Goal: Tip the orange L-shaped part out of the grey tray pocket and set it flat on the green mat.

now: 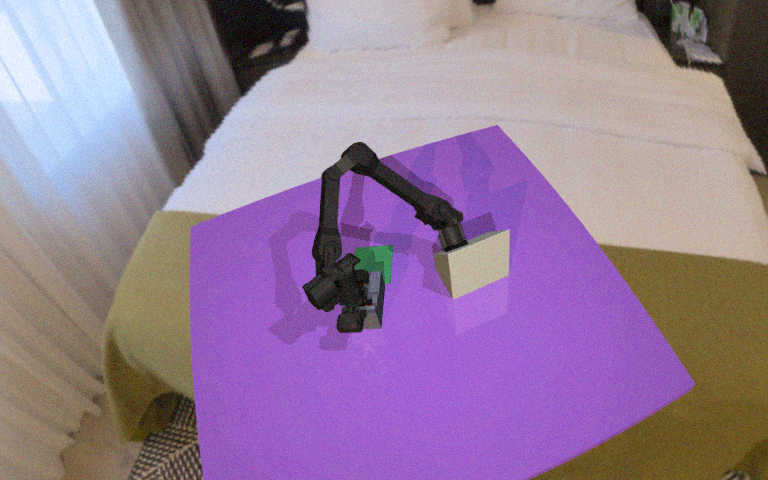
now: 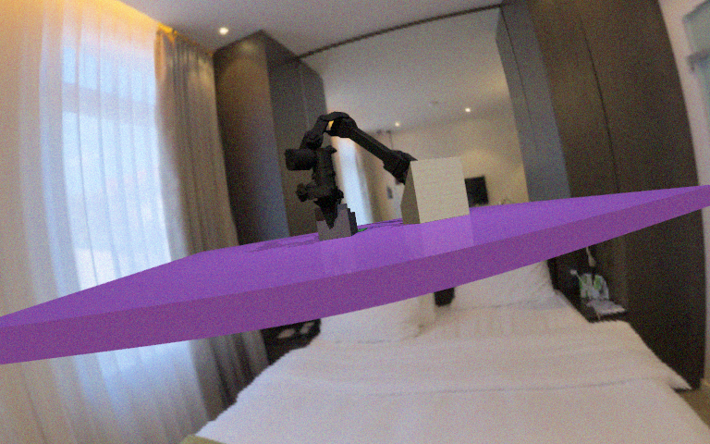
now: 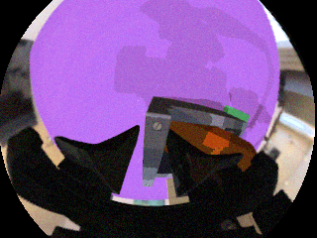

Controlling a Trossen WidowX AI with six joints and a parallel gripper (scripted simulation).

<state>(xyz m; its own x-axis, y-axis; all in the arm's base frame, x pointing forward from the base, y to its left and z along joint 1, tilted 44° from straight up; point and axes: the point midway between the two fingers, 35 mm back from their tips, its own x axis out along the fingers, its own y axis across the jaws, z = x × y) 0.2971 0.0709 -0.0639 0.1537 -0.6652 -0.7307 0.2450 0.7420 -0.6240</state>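
Now: gripper tip 5 cm to the left of the orange L-shaped part, 2 cm past it and 1 cm below it. From my gripper tip the other things lie so: green mat (22 cm to the right, 6 cm behind, 5 cm below).
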